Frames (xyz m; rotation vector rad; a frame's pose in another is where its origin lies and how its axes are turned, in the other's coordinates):
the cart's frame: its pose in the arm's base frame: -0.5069 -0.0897 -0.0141 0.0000 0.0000 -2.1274
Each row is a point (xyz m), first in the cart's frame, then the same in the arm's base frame.
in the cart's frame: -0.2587 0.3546 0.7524
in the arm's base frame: -0.0692 -0.0574 0.7383
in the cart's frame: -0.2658 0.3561 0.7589
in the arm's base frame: -0.0641 -0.0522 0.7448
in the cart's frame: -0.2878 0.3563 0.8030
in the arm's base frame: -0.0523 -0.0336 0.7889
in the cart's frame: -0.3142 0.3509 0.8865
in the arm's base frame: -0.0430 -0.0083 0.8724
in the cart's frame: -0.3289 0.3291 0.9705
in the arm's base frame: -0.0537 0.0157 0.9564
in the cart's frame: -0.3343 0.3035 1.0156
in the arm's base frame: -0.0726 0.0338 1.0015
